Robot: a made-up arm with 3 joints.
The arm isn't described. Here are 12 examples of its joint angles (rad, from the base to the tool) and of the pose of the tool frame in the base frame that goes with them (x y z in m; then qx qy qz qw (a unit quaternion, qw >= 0)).
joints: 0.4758 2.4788 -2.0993
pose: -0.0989 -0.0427 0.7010 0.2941 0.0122 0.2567 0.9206
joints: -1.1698 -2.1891 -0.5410
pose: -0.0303 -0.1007 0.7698 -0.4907 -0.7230 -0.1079 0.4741
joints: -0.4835 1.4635 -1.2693
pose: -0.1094 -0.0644 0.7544 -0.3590 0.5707 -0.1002 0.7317
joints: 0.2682 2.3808 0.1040
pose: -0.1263 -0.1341 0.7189 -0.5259 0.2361 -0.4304 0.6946
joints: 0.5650 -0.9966 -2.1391
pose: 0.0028 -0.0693 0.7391 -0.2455 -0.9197 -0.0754 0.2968
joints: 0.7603 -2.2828 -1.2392
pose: -0.0177 -0.0730 0.6669 0.1137 -0.4898 -0.3659 0.7831
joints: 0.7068 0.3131 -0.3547
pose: -0.0446 -0.1599 0.7237 -0.3627 0.6782 0.4938 0.4057
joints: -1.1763 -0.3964 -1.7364
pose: -0.0250 0.0081 0.7470 0.1323 0.8228 -0.5318 0.1504
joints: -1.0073 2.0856 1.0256
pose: -0.1339 -0.0046 0.8027 0.8041 0.0904 0.5440 0.2221
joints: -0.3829 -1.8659 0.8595
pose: -0.0496 -0.1495 0.6742 0.0581 -0.4234 -0.8583 0.2841
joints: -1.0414 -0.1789 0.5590
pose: 0.0218 -0.0497 0.8062 0.5888 -0.7099 -0.1468 0.3575
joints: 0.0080 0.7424 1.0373
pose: -0.0111 -0.1141 0.8235 -0.9416 0.3179 0.0965 0.0550
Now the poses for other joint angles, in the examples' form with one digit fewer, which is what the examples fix.
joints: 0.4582 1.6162 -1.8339
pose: -0.109 -0.068 0.733 0.270 0.443 0.233 0.822
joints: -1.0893 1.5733 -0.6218
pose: -0.108 -0.041 0.784 -0.767 0.400 -0.336 0.373
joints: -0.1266 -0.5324 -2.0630
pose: -0.011 -0.043 0.768 0.315 0.935 -0.160 0.021
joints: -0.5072 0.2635 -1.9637
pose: -0.055 -0.013 0.776 0.158 0.865 -0.207 0.429
